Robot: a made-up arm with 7 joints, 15 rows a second.
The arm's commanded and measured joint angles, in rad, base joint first. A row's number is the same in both.
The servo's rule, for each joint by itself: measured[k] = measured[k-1] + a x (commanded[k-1-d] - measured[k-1]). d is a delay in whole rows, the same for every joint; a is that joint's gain. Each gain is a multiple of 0.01, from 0.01 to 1. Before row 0 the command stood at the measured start. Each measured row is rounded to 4 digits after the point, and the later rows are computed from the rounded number. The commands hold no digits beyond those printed.
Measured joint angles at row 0:
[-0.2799 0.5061 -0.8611 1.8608 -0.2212 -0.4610 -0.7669]
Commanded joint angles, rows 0 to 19:
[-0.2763 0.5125 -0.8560 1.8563 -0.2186 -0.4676 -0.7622]
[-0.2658 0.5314 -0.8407 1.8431 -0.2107 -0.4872 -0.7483]
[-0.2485 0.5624 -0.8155 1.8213 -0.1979 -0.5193 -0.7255]
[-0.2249 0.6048 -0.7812 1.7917 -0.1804 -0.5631 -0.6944]
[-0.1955 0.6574 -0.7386 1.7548 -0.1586 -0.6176 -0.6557]
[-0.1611 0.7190 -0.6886 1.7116 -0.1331 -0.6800 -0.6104]
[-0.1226 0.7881 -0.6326 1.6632 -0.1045 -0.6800 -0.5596]
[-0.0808 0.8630 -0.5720 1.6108 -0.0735 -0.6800 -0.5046]
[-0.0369 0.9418 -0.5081 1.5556 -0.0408 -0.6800 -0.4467]
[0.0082 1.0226 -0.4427 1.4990 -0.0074 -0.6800 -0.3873]
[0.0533 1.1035 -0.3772 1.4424 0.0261 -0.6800 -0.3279]
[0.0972 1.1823 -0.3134 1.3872 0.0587 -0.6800 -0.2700]
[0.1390 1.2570 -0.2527 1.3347 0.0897 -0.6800 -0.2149]
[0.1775 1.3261 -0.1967 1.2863 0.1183 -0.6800 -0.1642]
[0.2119 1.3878 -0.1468 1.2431 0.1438 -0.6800 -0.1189]
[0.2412 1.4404 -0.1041 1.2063 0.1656 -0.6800 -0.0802]
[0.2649 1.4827 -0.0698 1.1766 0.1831 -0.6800 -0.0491]
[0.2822 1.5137 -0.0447 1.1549 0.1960 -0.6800 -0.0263]
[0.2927 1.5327 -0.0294 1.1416 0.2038 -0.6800 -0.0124]
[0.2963 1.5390 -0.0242 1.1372 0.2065 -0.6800 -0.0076]
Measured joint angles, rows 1 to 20:
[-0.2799 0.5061 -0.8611 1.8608 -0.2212 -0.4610 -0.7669]
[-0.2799 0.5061 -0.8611 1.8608 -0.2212 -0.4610 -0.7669]
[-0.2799 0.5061 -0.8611 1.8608 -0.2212 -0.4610 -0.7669]
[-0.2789 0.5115 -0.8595 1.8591 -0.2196 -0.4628 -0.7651]
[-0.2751 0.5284 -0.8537 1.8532 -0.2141 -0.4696 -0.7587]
[-0.2674 0.5573 -0.8419 1.8414 -0.2041 -0.4835 -0.7461]
[-0.2551 0.5977 -0.8231 1.8230 -0.1894 -0.5058 -0.7265]
[-0.2378 0.6484 -0.7969 1.7978 -0.1703 -0.5371 -0.6996]
[-0.2156 0.7084 -0.7633 1.7659 -0.1472 -0.5771 -0.6657]
[-0.1886 0.7761 -0.7228 1.7279 -0.1207 -0.6059 -0.6254]
[-0.1573 0.8500 -0.6761 1.6846 -0.0914 -0.6266 -0.5795]
[-0.1224 0.9280 -0.6240 1.6369 -0.0600 -0.6416 -0.5290]
[-0.0845 1.0084 -0.5678 1.5859 -0.0274 -0.6524 -0.4752]
[-0.0445 1.0892 -0.5087 1.5328 0.0058 -0.6601 -0.4192]
[-0.0034 1.1683 -0.4482 1.4789 0.0386 -0.6657 -0.3625]
[0.0379 1.2437 -0.3876 1.4255 0.0703 -0.6697 -0.3064]
[0.0784 1.3137 -0.3284 1.3740 0.1001 -0.6726 -0.2524]
[0.1171 1.3767 -0.2721 1.3256 0.1272 -0.6747 -0.2017]
[0.1531 1.4308 -0.2200 1.2815 0.1510 -0.6762 -0.1555]
[0.1855 1.4749 -0.1734 1.2427 0.1709 -0.6773 -0.1151]
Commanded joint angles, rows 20 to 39:
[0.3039 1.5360 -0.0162 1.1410 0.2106 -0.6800 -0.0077]
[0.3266 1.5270 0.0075 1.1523 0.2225 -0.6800 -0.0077]
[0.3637 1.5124 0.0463 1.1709 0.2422 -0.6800 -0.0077]
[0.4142 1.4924 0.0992 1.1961 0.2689 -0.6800 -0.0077]
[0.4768 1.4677 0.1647 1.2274 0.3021 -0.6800 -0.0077]
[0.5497 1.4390 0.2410 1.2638 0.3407 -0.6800 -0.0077]
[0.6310 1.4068 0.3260 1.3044 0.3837 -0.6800 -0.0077]
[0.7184 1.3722 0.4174 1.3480 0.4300 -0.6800 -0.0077]
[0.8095 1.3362 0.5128 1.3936 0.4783 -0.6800 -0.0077]
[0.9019 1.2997 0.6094 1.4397 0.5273 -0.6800 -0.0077]
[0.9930 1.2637 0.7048 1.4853 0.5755 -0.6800 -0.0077]
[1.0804 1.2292 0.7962 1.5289 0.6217 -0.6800 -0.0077]
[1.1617 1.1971 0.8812 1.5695 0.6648 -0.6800 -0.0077]
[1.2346 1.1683 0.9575 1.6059 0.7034 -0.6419 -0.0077]
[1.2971 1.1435 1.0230 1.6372 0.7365 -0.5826 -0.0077]
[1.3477 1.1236 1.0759 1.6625 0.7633 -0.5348 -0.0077]
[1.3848 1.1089 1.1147 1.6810 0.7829 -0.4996 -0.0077]
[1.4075 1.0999 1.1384 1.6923 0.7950 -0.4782 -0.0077]
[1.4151 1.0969 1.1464 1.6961 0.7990 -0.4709 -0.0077]
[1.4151 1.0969 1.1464 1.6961 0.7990 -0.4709 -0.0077]
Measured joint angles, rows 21 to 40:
[0.2135 1.5079 -0.1335 1.2102 0.1865 -0.6781 -0.0814]
[0.2365 1.5290 -0.1012 1.1848 0.1972 -0.6786 -0.0552]
[0.2538 1.5375 -0.0773 1.1672 0.2030 -0.6790 -0.0371]
[0.2683 1.5362 -0.0584 1.1575 0.2077 -0.6793 -0.0259]
[0.2852 1.5284 -0.0380 1.1556 0.2169 -0.6795 -0.0190]
[0.3080 1.5148 -0.0119 1.1613 0.2326 -0.6796 -0.0147]
[0.3388 1.4958 0.0225 1.1742 0.2551 -0.6797 -0.0120]
[0.3788 1.4719 0.0666 1.1939 0.2842 -0.6798 -0.0104]
[0.4284 1.4439 0.1207 1.2198 0.3192 -0.6799 -0.0094]
[0.4872 1.4124 0.1843 1.2511 0.3592 -0.6799 -0.0088]
[0.5542 1.3782 0.2566 1.2870 0.4031 -0.6799 -0.0084]
[0.6282 1.3425 0.3360 1.3264 0.4497 -0.6799 -0.0081]
[0.7076 1.3061 0.4208 1.3683 0.4978 -0.6799 -0.0079]
[0.7904 1.2701 0.5088 1.4116 0.5460 -0.6799 -0.0078]
[0.8745 1.2353 0.5979 1.4550 0.5929 -0.6799 -0.0078]
[0.9578 1.2028 0.6857 1.4974 0.6375 -0.6799 -0.0078]
[1.0381 1.1735 0.7700 1.5375 0.6784 -0.6693 -0.0078]
[1.1132 1.1480 0.8484 1.5744 0.7144 -0.6450 -0.0078]
[1.1812 1.1273 0.9189 1.6070 0.7447 -0.6141 -0.0078]
[1.2402 1.1117 0.9796 1.6344 0.7684 -0.5820 -0.0078]

